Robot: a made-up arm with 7 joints. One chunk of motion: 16 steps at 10 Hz.
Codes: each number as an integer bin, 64 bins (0 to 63) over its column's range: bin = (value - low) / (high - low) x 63, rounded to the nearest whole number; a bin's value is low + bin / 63 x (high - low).
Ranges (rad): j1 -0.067..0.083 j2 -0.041..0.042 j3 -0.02..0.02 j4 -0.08..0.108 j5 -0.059..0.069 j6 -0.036..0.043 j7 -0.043..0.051
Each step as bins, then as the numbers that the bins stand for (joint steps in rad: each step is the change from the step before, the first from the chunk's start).
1 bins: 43 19 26 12 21 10 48
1 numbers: 0.03538 -0.01597 -0.00349 -0.04419 -0.01633 -0.02346 0.02862
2 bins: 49 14 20 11 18 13 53
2 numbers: 0.04967 -0.02256 -0.00730 -0.04717 -0.02243 -0.01970 0.03608
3 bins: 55 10 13 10 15 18 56
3 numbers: 0.06395 -0.02783 -0.01175 -0.05016 -0.02852 -0.01343 0.04056
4 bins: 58 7 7 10 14 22 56
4 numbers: 0.07110 -0.03178 -0.01556 -0.05016 -0.03056 -0.00841 0.04056
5 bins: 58 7 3 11 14 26 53
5 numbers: 0.07110 -0.03178 -0.01810 -0.04717 -0.03056 -0.00340 0.03608
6 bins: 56 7 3 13 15 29 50
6 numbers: 0.06633 -0.03178 -0.01810 -0.04121 -0.02852 0.00037 0.03160
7 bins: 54 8 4 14 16 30 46
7 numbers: 0.06157 -0.03046 -0.01746 -0.03822 -0.02649 0.00162 0.02563
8 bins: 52 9 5 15 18 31 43
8 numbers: 0.05681 -0.02914 -0.01683 -0.03524 -0.02243 0.00287 0.02116
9 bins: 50 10 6 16 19 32 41
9 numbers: 0.05205 -0.02783 -0.01619 -0.03225 -0.02040 0.00413 0.01817
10 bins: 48 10 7 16 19 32 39
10 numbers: 0.04729 -0.02783 -0.01556 -0.03225 -0.02040 0.00413 0.01519
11 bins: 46 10 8 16 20 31 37
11 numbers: 0.04252 -0.02783 -0.01492 -0.03225 -0.01837 0.00287 0.01221
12 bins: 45 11 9 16 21 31 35
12 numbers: 0.04014 -0.02651 -0.01429 -0.03225 -0.01633 0.00287 0.00922
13 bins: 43 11 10 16 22 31 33
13 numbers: 0.03538 -0.02651 -0.01365 -0.03225 -0.01430 0.00287 0.00624
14 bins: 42 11 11 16 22 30 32
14 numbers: 0.03300 -0.02651 -0.01302 -0.03225 -0.01430 0.00162 0.00475
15 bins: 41 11 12 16 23 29 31
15 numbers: 0.03062 -0.02651 -0.01238 -0.03225 -0.01227 0.00037 0.00325
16 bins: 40 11 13 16 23 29 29
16 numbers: 0.02824 -0.02651 -0.01175 -0.03225 -0.01227 0.00037 0.00027
